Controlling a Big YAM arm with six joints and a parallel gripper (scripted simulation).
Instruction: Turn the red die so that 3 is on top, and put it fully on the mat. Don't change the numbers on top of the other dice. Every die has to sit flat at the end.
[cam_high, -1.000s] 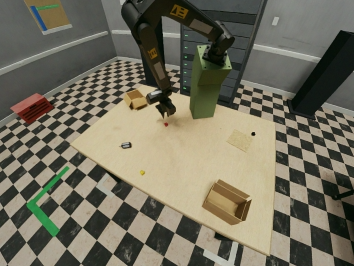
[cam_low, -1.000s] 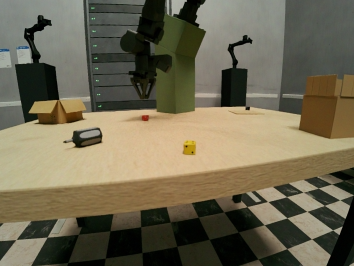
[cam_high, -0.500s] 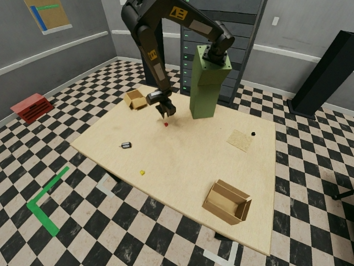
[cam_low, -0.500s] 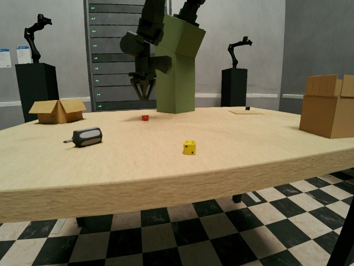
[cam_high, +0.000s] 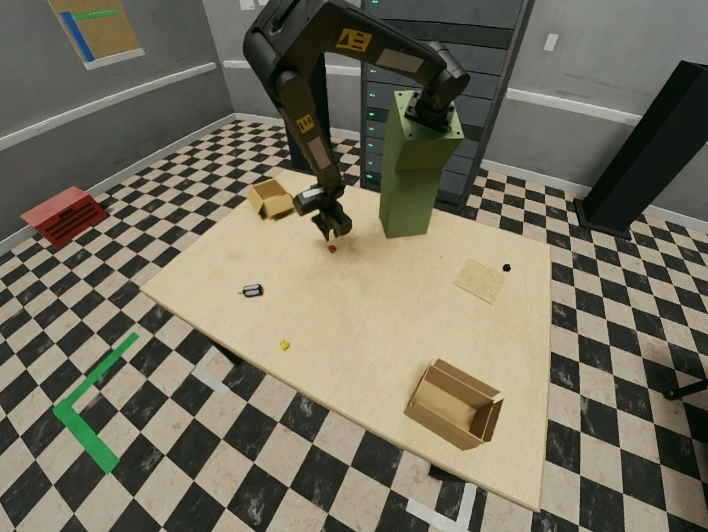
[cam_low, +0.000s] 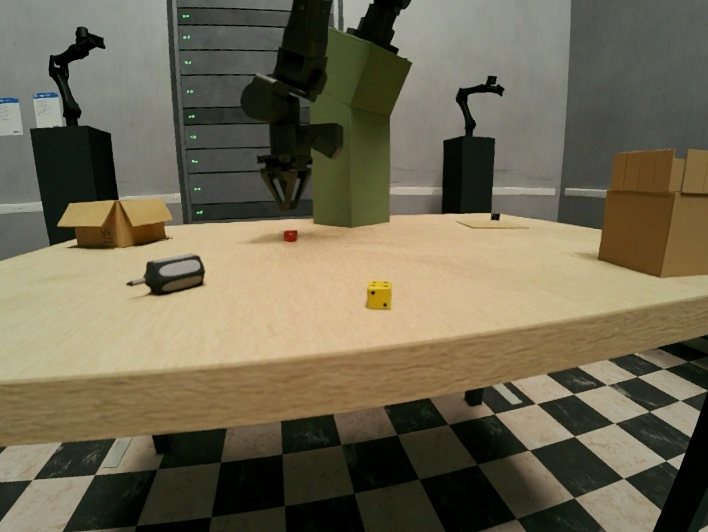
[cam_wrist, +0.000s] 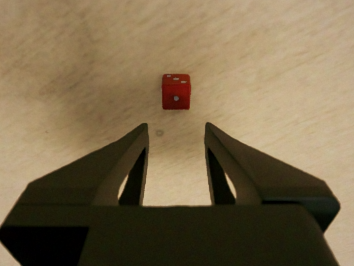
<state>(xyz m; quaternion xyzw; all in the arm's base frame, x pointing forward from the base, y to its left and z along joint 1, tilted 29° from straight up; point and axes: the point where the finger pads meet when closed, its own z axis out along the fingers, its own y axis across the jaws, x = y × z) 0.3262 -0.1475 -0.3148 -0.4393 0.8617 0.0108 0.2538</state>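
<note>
The red die lies 6 cm below my hand. Also, from my hand: black-handled tool (28 cm ahead, 15 cm to the right, 5 cm below); yellow die (38 cm ahead, 5 cm to the left, 6 cm below); tan mat (8 cm behind, 52 cm to the left, 6 cm below).
</note>
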